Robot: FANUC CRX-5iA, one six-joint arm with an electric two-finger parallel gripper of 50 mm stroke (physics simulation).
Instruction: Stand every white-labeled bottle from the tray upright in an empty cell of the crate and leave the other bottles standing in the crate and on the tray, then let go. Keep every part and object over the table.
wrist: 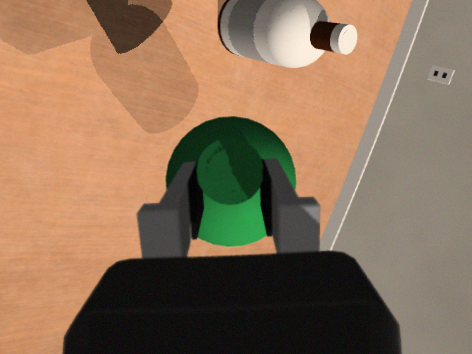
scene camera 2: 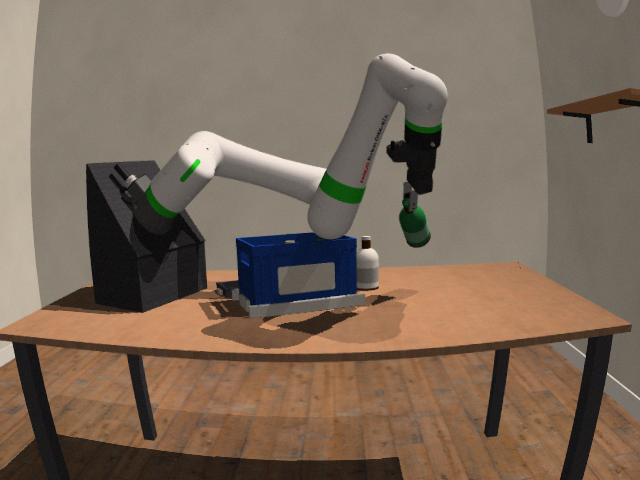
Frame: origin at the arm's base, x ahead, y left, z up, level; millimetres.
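Seen in the pictures: gripper, between the fingertips: (wrist: 231,184) (scene camera 2: 409,206); arm's base, origin of its link: (scene camera 2: 150,214).
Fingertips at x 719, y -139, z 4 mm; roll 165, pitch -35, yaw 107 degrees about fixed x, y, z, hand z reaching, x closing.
Offsets run from my fingertips to a thing's middle. "*": to the spot under its first point. Level surfaces: height alone.
My gripper (scene camera 2: 410,205) (wrist: 231,184) is shut on the neck of a green bottle. The green bottle @[dy +34, dx +18, dz -40 mm] (scene camera 2: 413,222) (wrist: 231,227) hangs tilted, high above the table to the right of the crate; its pale label band shows low on its side in the scene view. The blue crate @[dy +113, dx -332, dz -167 mm] (scene camera 2: 251,273) stands upright; its front wall hides most of the inside, where a pale cap (scene camera 2: 290,241) and a bit of green show at the rim. A white bottle @[dy +181, dx -86, dz -177 mm] (scene camera 2: 368,258) (wrist: 290,35) with a grey band and brown neck stands upright by the crate's right end. No tray can be made out.
The crate sits in a light grey holder @[* dy -59, dx -287, dz -238 mm] (scene camera 2: 305,306) on the wooden table @[dz -254 mm] (scene camera 2: 465,310) (wrist: 75,175). A black sloped housing (scene camera 2: 118,263) stands at the left. A small dark object @[* dy +237, dx -506, dz -247 mm] (scene camera 2: 226,287) lies between it and the crate. My arm (scene camera 2: 336,206) passes above the crate.
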